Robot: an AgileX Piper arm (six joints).
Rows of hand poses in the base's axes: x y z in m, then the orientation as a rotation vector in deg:
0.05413 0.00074 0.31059 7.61 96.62 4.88
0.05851 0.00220 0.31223 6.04 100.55 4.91
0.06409 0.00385 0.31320 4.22 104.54 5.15
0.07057 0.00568 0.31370 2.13 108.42 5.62
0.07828 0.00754 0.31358 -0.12 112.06 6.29
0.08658 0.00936 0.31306 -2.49 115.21 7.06
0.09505 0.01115 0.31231 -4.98 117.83 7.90
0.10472 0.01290 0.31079 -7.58 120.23 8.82
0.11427 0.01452 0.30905 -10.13 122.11 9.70
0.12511 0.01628 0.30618 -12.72 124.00 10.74
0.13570 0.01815 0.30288 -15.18 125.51 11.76
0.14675 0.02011 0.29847 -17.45 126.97 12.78
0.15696 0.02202 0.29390 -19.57 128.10 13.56
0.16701 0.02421 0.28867 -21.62 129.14 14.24
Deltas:
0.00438 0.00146 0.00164 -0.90 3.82 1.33
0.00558 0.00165 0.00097 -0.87 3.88 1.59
0.00648 0.00183 0.00050 -0.83 3.77 1.86
0.00771 0.00186 -0.00012 -0.75 3.55 2.02
0.00830 0.00182 -0.00052 -0.70 3.09 2.10
0.00847 0.00179 -0.00075 -0.66 2.59 2.17
0.00967 0.00175 -0.00152 -0.63 2.41 2.25
0.00955 0.00162 -0.00174 -0.59 1.92 2.17
0.01084 0.00176 -0.00287 -0.49 1.99 2.24
0.01059 0.00187 -0.00330 -0.40 1.64 2.12
0.01105 0.00196 -0.00441 -0.33 1.62 1.96
0.01021 0.00191 -0.00457 -0.39 1.28 1.76
0.01005 0.00219 -0.00523 -0.42 1.19 1.66

